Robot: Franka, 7 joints.
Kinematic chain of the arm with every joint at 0, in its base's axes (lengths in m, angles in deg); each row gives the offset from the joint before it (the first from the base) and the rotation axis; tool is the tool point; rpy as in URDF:
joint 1: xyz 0 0 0.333 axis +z
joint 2: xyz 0 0 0 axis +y
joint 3: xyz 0 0 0.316 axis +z
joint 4: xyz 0.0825 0 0 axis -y
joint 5: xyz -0.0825 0 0.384 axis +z
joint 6: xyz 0 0 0 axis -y
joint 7: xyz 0.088 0 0 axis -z
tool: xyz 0 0 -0.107 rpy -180 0 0
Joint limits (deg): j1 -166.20..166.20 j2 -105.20..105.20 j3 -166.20..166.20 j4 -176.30..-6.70 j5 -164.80..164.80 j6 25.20..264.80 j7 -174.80..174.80
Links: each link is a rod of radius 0.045 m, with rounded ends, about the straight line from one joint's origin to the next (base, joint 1, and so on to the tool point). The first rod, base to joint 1, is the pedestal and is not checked.
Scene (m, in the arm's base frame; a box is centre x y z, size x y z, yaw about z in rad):
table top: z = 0
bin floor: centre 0 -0.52 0.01 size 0.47 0.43 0.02 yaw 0.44
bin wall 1: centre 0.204 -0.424 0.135 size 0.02 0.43 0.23 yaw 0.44
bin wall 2: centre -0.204 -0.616 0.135 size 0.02 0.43 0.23 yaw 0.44
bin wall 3: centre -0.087 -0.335 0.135 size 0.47 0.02 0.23 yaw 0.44
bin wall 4: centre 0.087 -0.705 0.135 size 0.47 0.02 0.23 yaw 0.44
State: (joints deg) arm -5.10 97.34 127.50 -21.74 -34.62 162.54 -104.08
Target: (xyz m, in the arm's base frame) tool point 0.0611 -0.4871 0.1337
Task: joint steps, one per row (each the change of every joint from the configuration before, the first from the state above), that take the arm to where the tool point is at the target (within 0.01 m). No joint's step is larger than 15 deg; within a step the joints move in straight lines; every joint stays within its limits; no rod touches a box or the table.
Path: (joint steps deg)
1: -13.31 -10.96 -11.28 -11.65 0.32 -10.75 0.00
2: -13.30 -10.96 -11.27 -11.66 0.33 -10.75 0.00
3: -13.31 -10.96 -11.28 -11.65 0.32 -10.75 0.00
4: -13.31 -10.96 -11.27 -11.66 0.33 -10.76 0.00
5: -13.30 -10.96 -11.28 -11.65 0.32 -10.75 0.00
6: -13.31 -10.96 -11.27 -11.66 0.33 -10.75 0.00
7: -13.31 -10.96 -11.28 -11.65 0.32 -10.75 0.00
8: -13.30 -10.96 -11.27 -11.66 0.33 -10.75 0.00
9: -0.11 10.07 -1.03 0.51 -0.66 4.33 0.00
10: -0.10 10.07 -1.02 0.51 -0.67 4.34 0.00
11: -0.11 10.07 -1.03 0.51 -0.66 4.33 0.00

